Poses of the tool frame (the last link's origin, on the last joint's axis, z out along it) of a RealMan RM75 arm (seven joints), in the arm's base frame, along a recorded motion.
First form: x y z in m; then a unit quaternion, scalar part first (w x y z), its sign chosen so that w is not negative.
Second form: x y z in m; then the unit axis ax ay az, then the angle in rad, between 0 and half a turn. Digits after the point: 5 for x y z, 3 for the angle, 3 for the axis.
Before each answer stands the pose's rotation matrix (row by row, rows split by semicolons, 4 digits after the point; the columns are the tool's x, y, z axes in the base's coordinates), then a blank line. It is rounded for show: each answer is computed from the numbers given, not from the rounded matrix.
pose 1, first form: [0.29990, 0.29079, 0.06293, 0.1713, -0.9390, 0.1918, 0.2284]
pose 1, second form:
0.8221 -0.4384 -0.3632; -0.2819 -0.8677 0.4093; -0.4946 -0.2341 -0.8370

[0.29990, 0.29079, 0.06293, -0.953, 0.195, 0.232, 2.797]
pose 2, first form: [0.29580, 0.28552, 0.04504, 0.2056, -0.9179, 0.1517, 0.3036]
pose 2, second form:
0.7696 -0.4033 -0.4950; -0.1537 -0.8694 0.4696; -0.6197 -0.2853 -0.7311

[0.29580, 0.28552, 0.04504, -0.938, 0.155, 0.310, 2.727]
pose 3, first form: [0.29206, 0.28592, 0.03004, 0.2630, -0.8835, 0.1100, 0.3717]
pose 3, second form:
0.6995 -0.3899 -0.5989; 0.0011 -0.8375 0.5465; -0.7147 -0.3829 -0.5853

[0.29206, 0.28592, 0.03004, -0.916, 0.114, 0.385, 2.609]
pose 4, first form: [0.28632, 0.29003, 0.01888, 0.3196, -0.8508, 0.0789, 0.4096]
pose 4, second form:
0.6520 -0.3961 -0.6465; 0.1276 -0.7833 0.6085; -0.7474 -0.4792 -0.4602

[0.28632, 0.29003, 0.01888, -0.898, 0.083, 0.432, 2.491]
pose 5, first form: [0.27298, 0.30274, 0.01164, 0.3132, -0.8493, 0.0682, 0.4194]
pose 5, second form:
0.6389 -0.3786 -0.6697; 0.1469 -0.7945 0.5892; -0.7551 -0.4748 -0.4520

[0.27298, 0.30274, 0.01164, -0.894, 0.072, 0.442, 2.504]
